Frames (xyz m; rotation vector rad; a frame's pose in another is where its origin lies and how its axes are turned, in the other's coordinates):
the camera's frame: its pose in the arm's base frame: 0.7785 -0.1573 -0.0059 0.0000 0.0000 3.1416
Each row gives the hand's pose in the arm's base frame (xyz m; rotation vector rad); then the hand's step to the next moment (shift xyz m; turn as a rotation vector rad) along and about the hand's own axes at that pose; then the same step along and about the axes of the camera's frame.
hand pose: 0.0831 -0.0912 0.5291 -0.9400 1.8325 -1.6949
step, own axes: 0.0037 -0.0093 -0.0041 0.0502 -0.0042 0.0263
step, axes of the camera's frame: 0.0039 0.0001 0.0101 0.0128 0.0550 0.0063
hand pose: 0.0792 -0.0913 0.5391 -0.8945 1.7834 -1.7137
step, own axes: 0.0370 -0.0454 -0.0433 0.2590 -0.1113 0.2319
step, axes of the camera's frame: 0.0515 -0.0013 0.0515 -0.0160 0.3464 0.1141
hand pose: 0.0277 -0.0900 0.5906 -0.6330 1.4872 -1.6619
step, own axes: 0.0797 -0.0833 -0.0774 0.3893 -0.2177 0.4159
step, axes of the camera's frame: 0.1253 0.0220 0.0555 -0.0661 0.5597 0.2329
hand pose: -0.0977 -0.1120 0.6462 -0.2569 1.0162 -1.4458
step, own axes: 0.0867 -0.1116 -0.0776 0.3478 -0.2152 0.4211
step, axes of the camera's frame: 0.1476 0.0648 -0.0030 -0.0793 0.5245 0.2514
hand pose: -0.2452 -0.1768 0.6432 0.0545 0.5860 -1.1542
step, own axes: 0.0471 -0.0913 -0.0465 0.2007 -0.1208 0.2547
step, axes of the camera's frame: 0.0857 0.0626 -0.0382 -0.0535 0.3052 0.1541
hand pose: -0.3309 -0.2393 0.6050 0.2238 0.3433 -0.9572
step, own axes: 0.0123 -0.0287 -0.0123 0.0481 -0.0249 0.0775
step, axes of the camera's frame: 0.0196 0.0212 -0.0171 -0.0192 0.0764 0.0523
